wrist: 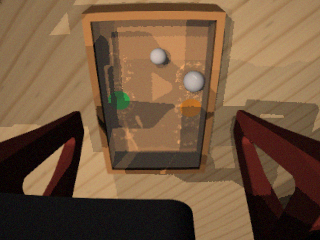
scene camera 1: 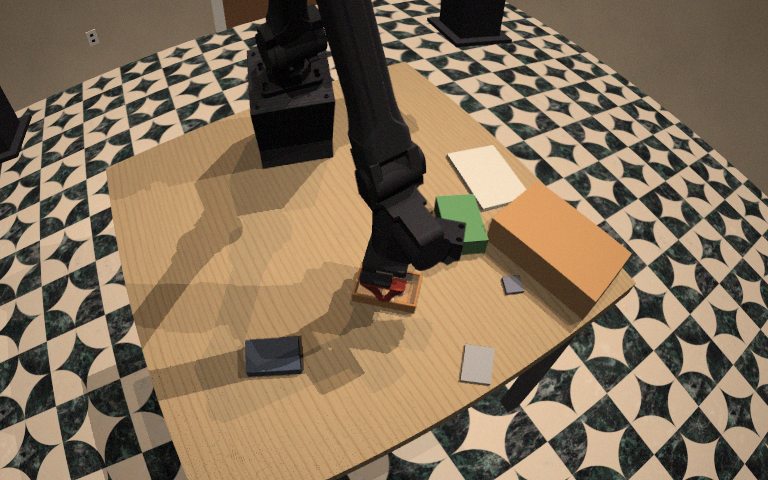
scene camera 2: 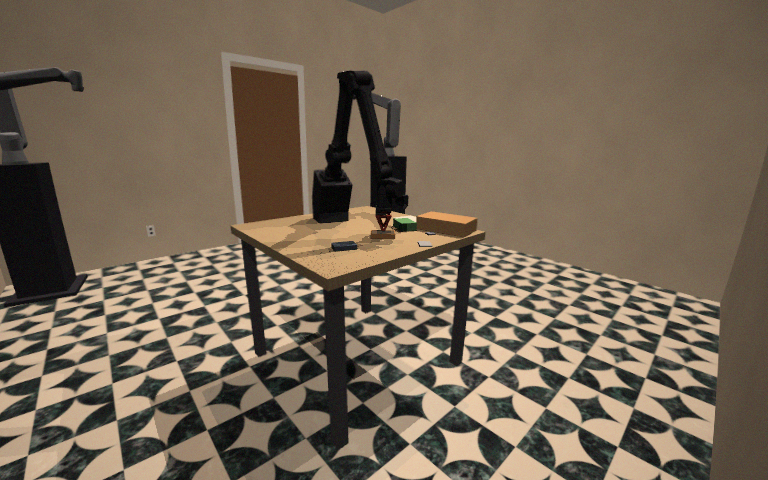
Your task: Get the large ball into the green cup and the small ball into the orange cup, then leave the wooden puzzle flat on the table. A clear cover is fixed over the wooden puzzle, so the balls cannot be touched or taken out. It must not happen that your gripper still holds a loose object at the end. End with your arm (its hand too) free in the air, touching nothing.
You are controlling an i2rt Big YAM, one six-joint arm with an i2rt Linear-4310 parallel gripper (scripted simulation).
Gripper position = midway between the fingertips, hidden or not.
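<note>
The gripper point(scene camera 1: 388, 280) is part of the scene, and the wrist view shows the gripper point(wrist: 158, 120) too. There is a white sheet point(scene camera 1: 486, 174), though in the wrist view the white sheet is out of frame. An orange box point(scene camera 1: 569, 255) appears as well, again as the orange box point(scene camera 2: 444, 225), while in the wrist view the orange box is out of frame. The scene also has a dark blue block point(scene camera 1: 276, 356) and a green block point(scene camera 1: 464, 208).
</note>
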